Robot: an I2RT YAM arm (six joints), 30 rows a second.
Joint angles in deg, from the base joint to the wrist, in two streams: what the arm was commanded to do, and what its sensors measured. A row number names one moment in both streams.
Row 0, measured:
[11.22, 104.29, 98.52, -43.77, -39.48, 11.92]
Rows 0 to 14, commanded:
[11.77, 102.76, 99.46, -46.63, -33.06, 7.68]
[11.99, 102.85, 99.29, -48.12, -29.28, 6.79]
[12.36, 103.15, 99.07, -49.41, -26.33, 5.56]
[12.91, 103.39, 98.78, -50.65, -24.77, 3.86]
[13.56, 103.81, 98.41, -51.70, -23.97, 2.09]
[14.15, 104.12, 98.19, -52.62, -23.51, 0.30]
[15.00, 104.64, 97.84, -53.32, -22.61, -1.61]
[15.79, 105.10, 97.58, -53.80, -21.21, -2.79]
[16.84, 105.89, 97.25, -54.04, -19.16, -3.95]
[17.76, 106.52, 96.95, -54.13, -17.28, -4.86]
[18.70, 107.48, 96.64, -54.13, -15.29, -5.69]
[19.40, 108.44, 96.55, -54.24, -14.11, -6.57]
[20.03, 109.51, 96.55, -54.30, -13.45, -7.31]
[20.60, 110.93, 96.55, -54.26, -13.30, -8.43]
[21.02, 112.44, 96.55, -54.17, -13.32, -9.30]
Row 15, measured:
[19.84, 108.62, 97.71, -54.11, -17.69, -4.12]
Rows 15 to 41, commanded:
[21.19, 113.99, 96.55, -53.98, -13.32, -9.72]
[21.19, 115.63, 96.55, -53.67, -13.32, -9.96]
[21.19, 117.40, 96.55, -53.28, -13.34, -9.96]
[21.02, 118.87, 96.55, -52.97, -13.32, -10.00]
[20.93, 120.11, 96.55, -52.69, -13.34, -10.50]
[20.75, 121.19, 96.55, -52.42, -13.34, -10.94]
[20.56, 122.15, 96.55, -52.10, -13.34, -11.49]
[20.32, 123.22, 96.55, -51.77, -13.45, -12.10]
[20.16, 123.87, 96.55, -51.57, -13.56, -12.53]
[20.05, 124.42, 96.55, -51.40, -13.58, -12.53]
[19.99, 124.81, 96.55, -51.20, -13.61, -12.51]
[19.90, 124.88, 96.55, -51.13, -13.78, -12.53]
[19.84, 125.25, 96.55, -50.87, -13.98, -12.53]
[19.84, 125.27, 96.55, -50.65, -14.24, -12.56]
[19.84, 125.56, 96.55, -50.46, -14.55, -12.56]
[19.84, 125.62, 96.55, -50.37, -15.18, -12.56]
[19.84, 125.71, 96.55, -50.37, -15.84, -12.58]
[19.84, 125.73, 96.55, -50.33, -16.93, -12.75]
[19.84, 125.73, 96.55, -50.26, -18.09, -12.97]
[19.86, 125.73, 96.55, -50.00, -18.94, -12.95]
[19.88, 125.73, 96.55, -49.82, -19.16, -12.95]
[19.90, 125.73, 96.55, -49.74, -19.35, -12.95]
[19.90, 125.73, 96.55, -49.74, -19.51, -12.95]
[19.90, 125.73, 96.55, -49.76, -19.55, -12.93]
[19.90, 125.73, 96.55, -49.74, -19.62, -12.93]
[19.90, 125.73, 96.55, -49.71, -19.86, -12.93]
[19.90, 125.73, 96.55, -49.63, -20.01, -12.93]
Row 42, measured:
[20.05, 125.40, 96.62, -49.82, -18.13, -12.53]
